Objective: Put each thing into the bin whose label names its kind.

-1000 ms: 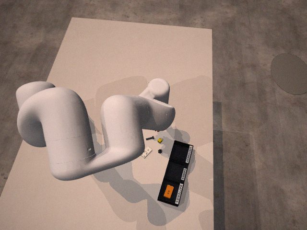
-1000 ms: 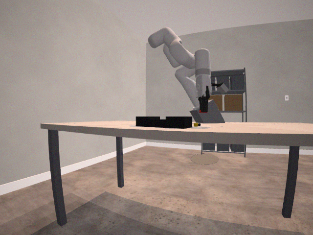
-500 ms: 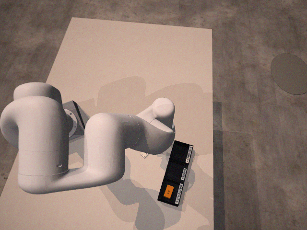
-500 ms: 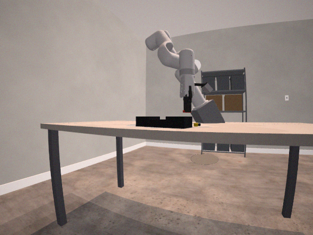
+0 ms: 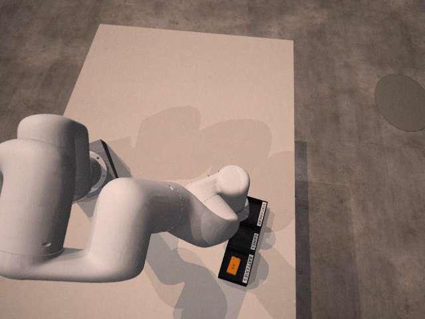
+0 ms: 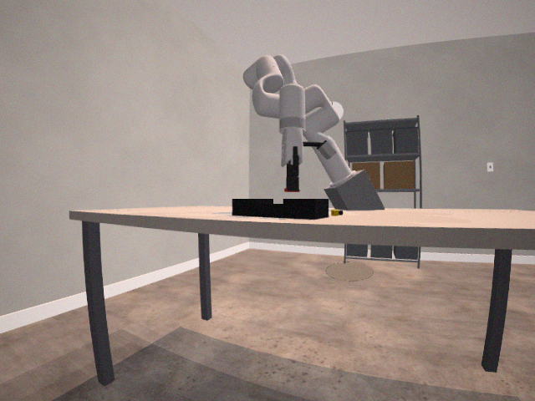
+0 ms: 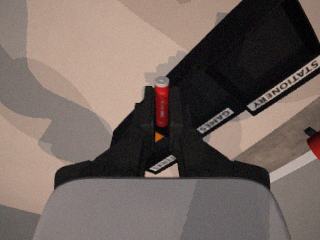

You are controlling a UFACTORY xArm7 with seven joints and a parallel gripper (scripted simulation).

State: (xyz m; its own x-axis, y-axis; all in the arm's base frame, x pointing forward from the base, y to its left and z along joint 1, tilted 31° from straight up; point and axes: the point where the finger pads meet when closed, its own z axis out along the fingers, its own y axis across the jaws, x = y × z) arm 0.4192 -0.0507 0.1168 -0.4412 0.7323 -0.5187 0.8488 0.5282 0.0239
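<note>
Now: hand 9 cm to the left of the orange battery, 7 cm above it and 3 cm short of it. Round my hand: white domino 8 cm below, 8 cm behind, 5 cm to the left; red stick 2 cm below; black nut 8 cm below, 7 cm to the left, 2 cm behind.
</note>
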